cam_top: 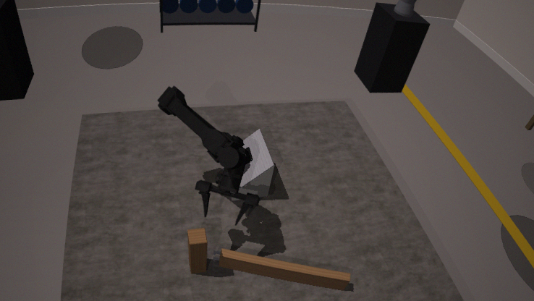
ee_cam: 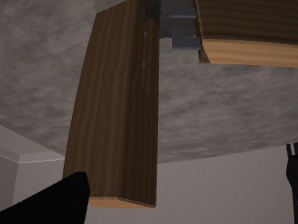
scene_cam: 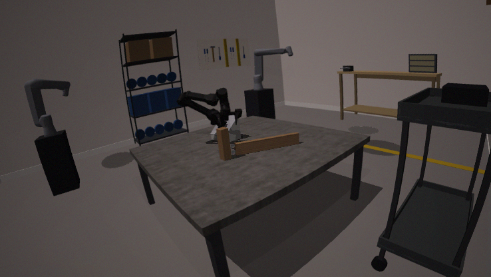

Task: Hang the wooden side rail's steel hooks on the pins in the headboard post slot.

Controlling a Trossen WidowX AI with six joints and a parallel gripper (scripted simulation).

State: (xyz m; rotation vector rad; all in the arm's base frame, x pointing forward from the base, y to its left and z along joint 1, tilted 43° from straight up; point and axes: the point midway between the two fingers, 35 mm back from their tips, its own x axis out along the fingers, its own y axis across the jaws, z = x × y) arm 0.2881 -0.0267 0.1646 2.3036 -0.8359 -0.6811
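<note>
My gripper tip is 10 cm above the wooden headboard post, 7 cm to the left of it and 4 cm short of it.
</note>
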